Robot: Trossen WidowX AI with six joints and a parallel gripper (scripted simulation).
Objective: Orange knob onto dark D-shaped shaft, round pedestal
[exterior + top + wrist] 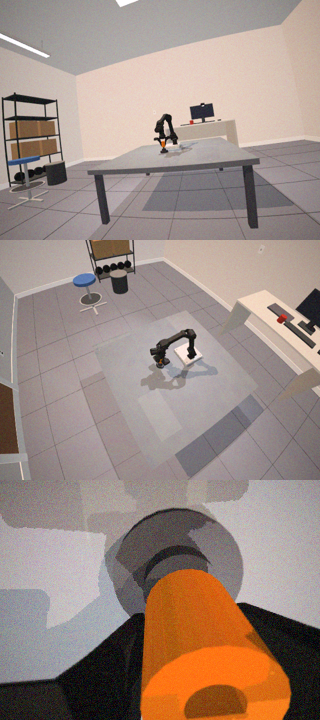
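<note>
Now: gripper tip 40 mm above the D-shaft pedestal. Also, from my gripper tip: orange knob 20 mm above.
</note>
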